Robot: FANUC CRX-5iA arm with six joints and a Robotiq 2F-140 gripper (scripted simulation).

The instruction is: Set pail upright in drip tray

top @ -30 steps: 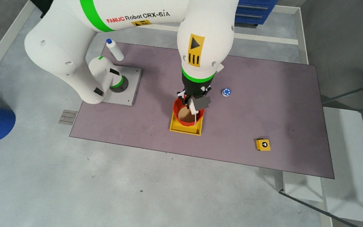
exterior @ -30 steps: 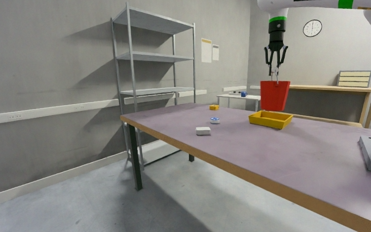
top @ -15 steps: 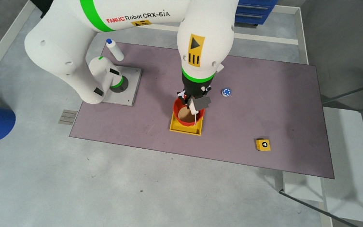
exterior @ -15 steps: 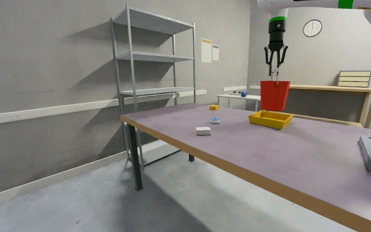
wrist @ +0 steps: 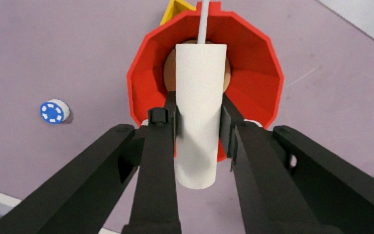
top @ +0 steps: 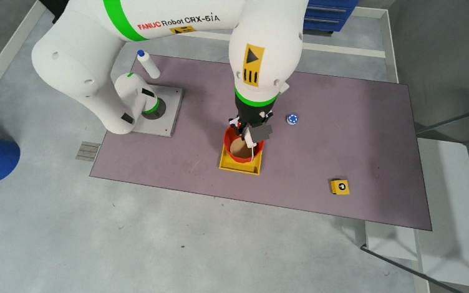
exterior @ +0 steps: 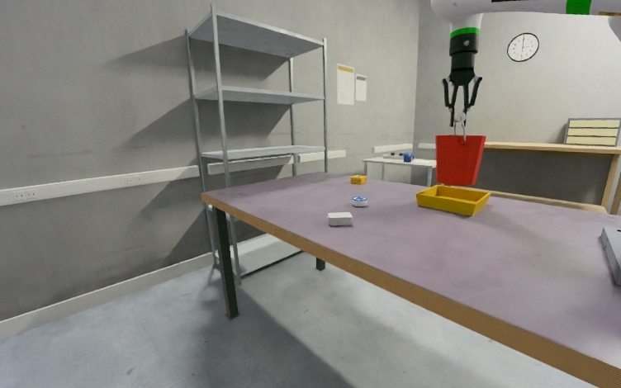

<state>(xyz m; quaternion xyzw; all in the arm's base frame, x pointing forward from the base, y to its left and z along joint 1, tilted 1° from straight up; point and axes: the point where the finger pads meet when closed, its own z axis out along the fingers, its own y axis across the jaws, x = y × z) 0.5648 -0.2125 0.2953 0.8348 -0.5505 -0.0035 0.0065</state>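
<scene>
Now: hand 30 mm above the white handle grip. From my hand the other things lie so: white block 440 mm to the left, 310 mm below, 210 mm ahead; then yellow drip tray 320 mm below, 10 mm behind; then red pail 90 mm below, 10 mm behind.
</scene>
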